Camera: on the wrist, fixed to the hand. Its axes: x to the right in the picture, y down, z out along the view.
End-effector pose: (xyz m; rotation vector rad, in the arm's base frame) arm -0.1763 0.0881 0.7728 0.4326 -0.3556 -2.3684
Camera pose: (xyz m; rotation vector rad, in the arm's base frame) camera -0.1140 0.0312 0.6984 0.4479 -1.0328 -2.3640
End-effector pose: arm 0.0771 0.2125 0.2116 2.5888 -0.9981 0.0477
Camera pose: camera 0.0615 0.2060 0.3228 -2.8157 0.9904 -0.0413
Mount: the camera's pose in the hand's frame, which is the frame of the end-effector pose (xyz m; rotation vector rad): 0.0103 0.0505 -0.1000 0.4905 -0.1845 -0.0512
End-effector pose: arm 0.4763 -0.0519 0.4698 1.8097 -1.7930 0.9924
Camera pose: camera 0.4061 0.0082 0.5340 -2.2571 1.6719 -1.3559
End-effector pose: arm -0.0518 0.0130 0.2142 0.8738 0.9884 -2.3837
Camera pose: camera 0.0090 0.0520 0.1279 0.7712 0.3601 -2.7426
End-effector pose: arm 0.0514 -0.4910 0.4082 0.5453 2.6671 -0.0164
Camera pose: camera 0.0222 -0.4313 0.4989 0.5878 2.4891 -0.7144
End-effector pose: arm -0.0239 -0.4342 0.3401 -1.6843 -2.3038 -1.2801
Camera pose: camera -0.0309 -0.4828 0.4413 -1.6256 -2.4966 -0.5076
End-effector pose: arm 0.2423 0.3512 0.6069 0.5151 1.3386 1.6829
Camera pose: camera 0.1407 0.3043 0.6186 0.8858 1.6118 1.2250
